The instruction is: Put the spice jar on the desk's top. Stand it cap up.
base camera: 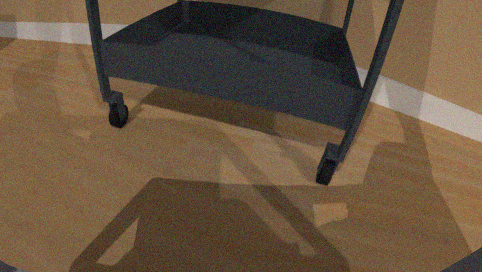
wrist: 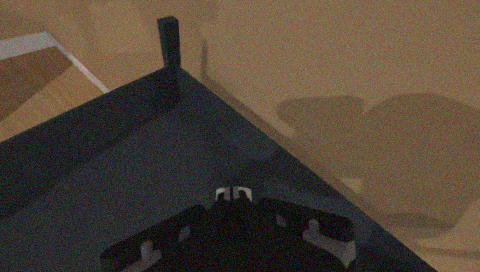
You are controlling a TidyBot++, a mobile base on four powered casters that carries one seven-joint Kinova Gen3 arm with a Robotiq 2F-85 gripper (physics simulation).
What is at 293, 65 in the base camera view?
A dark three-shelf cart.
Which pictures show my gripper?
The wrist view only.
